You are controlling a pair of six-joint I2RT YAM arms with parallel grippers.
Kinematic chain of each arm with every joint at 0, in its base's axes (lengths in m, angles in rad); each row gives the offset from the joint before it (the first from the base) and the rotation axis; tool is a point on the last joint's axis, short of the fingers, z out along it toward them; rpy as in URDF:
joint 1: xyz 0 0 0.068 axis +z
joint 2: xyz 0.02 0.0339 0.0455 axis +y
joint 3: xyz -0.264 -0.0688 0 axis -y
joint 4: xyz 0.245 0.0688 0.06 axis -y
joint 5: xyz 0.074 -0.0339 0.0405 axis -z
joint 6: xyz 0.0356 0 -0.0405 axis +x
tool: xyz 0 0 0 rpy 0 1.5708 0
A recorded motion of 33 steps. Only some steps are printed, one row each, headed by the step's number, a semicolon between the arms.
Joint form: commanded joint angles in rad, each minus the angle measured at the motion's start. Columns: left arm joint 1, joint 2, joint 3, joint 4, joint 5, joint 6; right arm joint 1, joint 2, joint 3, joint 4, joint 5, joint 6.
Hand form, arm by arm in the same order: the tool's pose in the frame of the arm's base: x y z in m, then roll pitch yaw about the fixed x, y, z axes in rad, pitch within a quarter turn. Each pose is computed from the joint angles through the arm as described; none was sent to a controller.
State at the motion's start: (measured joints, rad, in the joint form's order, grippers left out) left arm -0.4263 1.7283 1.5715 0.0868 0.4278 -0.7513; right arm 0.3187 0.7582 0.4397 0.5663 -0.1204 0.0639
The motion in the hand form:
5: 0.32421 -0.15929 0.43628 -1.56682 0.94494 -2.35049; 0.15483 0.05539 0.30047 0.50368 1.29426 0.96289
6: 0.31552 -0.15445 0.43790 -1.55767 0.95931 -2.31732; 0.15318 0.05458 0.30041 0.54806 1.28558 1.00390
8: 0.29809 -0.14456 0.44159 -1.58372 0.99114 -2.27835; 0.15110 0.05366 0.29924 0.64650 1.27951 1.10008
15: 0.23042 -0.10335 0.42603 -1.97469 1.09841 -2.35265; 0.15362 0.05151 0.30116 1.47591 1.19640 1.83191
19: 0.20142 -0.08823 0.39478 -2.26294 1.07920 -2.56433; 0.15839 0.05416 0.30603 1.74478 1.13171 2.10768
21: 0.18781 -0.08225 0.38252 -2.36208 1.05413 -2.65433; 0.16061 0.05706 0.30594 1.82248 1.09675 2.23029
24: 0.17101 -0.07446 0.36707 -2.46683 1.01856 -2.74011; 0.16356 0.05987 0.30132 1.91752 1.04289 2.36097
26: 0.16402 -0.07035 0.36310 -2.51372 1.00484 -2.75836; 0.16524 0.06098 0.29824 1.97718 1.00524 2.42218
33: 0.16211 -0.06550 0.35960 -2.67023 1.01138 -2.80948; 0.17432 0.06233 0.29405 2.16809 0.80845 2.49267
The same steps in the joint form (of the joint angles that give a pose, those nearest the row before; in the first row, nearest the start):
5: 0.0044 -0.2014 -0.0497 -0.0793 -0.0667 0.1246; -0.0014 -0.1320 -0.0302 -0.1062 -0.0013 0.1024
6: 0.0044 -0.2387 -0.0802 -0.0805 -0.0924 0.1372; -0.0020 -0.1434 -0.0326 -0.1144 0.0033 0.1168
8: 0.0039 -0.3097 -0.1204 -0.1267 -0.1535 0.1737; -0.0026 -0.1596 -0.0347 -0.1399 0.0068 0.1416
15: 0.0041 -0.5877 -0.2969 -0.4005 -0.4317 0.3113; -0.0025 -0.1550 0.0589 -0.4271 0.0872 0.3101
19: 0.0042 -0.7164 -0.4328 -0.5201 -0.4846 0.3423; -0.0026 -0.1113 0.1323 -0.5651 0.0576 0.3647
21: 0.0037 -0.7728 -0.4829 -0.5795 -0.4846 0.3500; -0.0017 -0.0892 0.1533 -0.6050 0.0036 0.3838
24: 0.0035 -0.8439 -0.5441 -0.6528 -0.4916 0.3551; -0.0021 -0.0632 0.1651 -0.6507 -0.0481 0.4082
26: 0.0040 -0.8705 -0.5566 -0.6946 -0.5136 0.3527; -0.0017 -0.0476 0.1740 -0.6864 -0.0612 0.4241
33: 0.0045 -0.8712 -0.5514 -0.7519 -0.6148 0.3726; -0.0013 0.0350 0.2536 -0.8692 -0.0153 0.5469

